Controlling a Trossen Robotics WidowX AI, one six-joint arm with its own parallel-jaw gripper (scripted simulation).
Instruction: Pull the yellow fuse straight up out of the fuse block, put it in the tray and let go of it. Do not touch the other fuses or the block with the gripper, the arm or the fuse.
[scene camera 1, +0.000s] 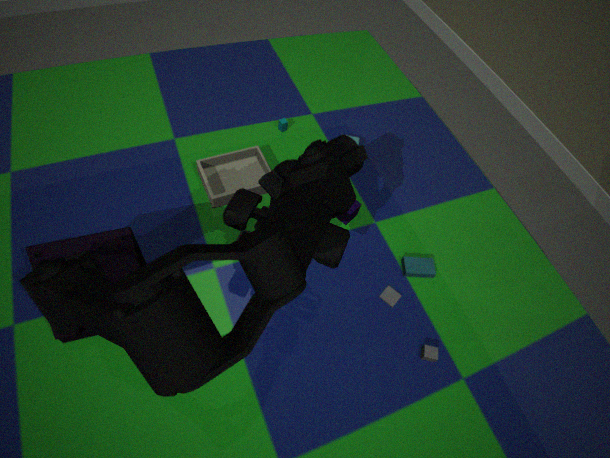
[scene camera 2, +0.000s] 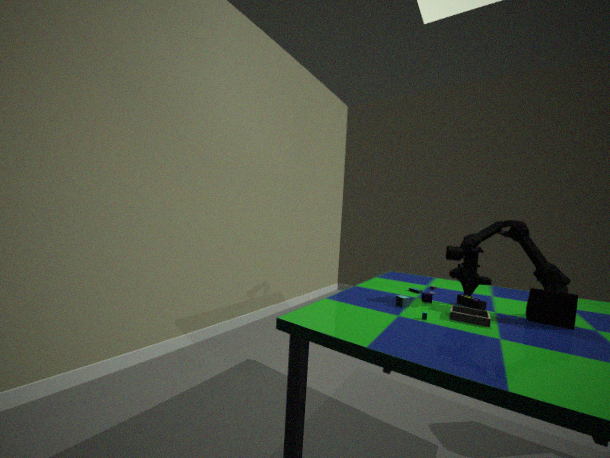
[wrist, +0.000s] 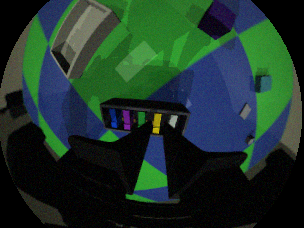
gripper: scene camera 1 281, 253; scene camera 2; wrist
same spot on gripper: (wrist: 213, 182) = (scene camera 2: 461, 278)
